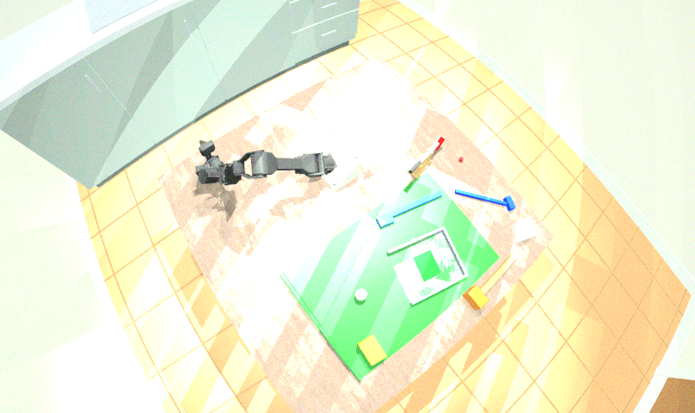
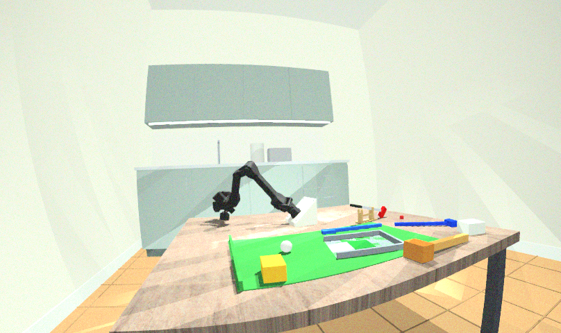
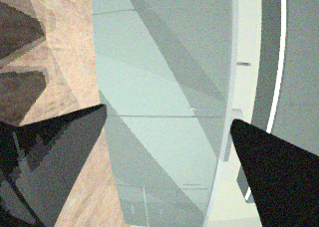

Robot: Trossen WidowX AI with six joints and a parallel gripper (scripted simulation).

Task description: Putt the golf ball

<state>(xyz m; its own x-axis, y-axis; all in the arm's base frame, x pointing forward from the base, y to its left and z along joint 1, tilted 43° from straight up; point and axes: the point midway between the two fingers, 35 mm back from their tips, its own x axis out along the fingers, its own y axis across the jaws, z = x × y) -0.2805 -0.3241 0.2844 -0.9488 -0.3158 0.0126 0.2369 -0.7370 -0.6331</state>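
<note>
Right now the wooden rack is 470 mm ahead of my gripper tip, 800 mm to the left of it and 60 mm below it. Also, from my gripper tip: green mat 790 mm ahead, 480 mm to the left, 90 mm below; then red putter 450 mm ahead, 830 mm to the left, 30 mm below; then white golf ball 810 mm ahead, 310 mm to the left, 70 mm below.
</note>
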